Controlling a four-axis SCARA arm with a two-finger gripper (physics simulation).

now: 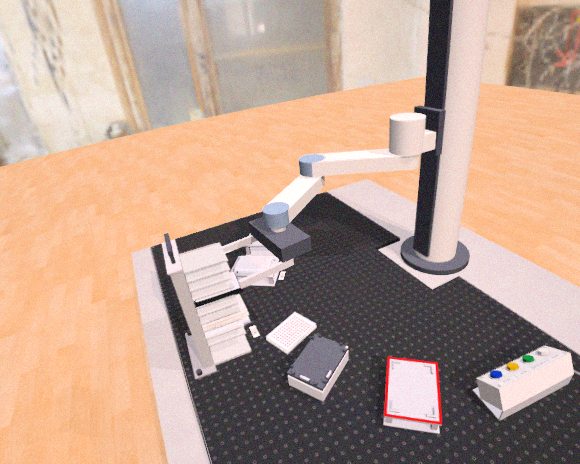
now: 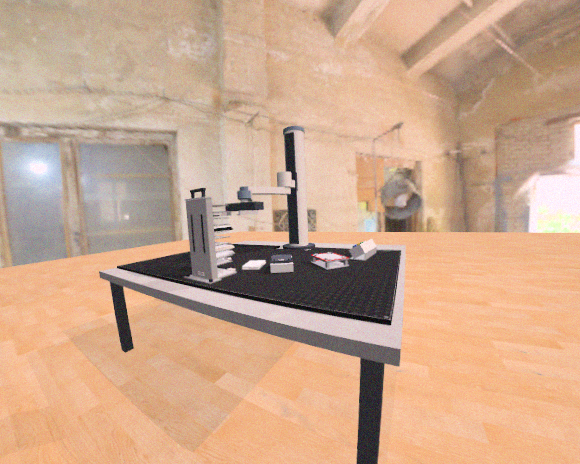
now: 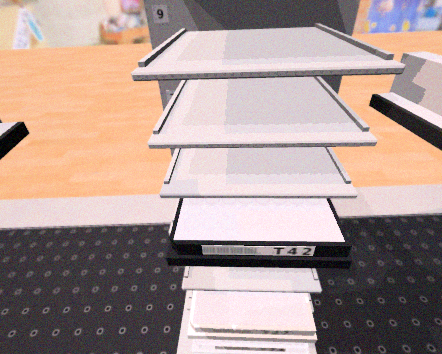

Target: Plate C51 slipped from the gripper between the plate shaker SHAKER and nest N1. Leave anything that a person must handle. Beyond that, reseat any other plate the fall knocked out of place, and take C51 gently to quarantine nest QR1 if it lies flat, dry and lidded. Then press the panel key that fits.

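Frame: origin at the arm's base, x ahead, y left, z up, level; metres.
Where they show: gripper, fingertip midpoint: (image 1: 225, 268) (image 2: 224, 213) (image 3: 204, 92); arm's base, link origin: (image 1: 433, 254) (image 2: 298, 247).
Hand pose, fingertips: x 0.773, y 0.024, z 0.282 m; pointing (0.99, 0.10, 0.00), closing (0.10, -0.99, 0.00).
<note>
Each offset is from my fingertips to the top centre of the thing. "spot": to the spot under its first point.
My gripper (image 1: 233, 267) (image 3: 204, 92) is open and empty, at the upper shelves of the rack, its fingers wide on either side. A black-framed plate T42 {dx +0.035, dy -0.024, dz -0.060 m} (image 3: 260, 222) sits on a shelf below three bare ones. A white plate {dx +0.035, dy -0.024, dz -0.144 m} (image 3: 252, 310) with a barely legible label sits lower. A pale plate-like piece {dx -0.133, dy +0.048, dz -0.253 m} (image 1: 291, 331) (image 2: 254, 265) with a dot grid lies flat beside a dark-topped box {spot: dx -0.138, dy +0.215, dz -0.214 m} (image 1: 320, 360) (image 2: 281, 259); no label is readable on either. The red-rimmed nest {dx -0.286, dy +0.386, dz -0.224 m} (image 1: 387, 390) bears no plate. C51, SHAKER and N1 cannot be identified by label.
The shelf rack (image 1: 187, 305) (image 2: 202, 235) (image 3: 250, 12) stands at the table's left. White stands or plates {dx -0.150, dy -0.279, dz -0.211 m} (image 1: 257, 265) lie partly hidden under the gripper. The key panel {dx -0.525, dy +0.508, dz -0.186 m} (image 1: 530, 385) (image 2: 366, 248) has blue, yellow, green and white keys. The arm column (image 1: 457, 150) (image 2: 298, 200) stands at the back.
</note>
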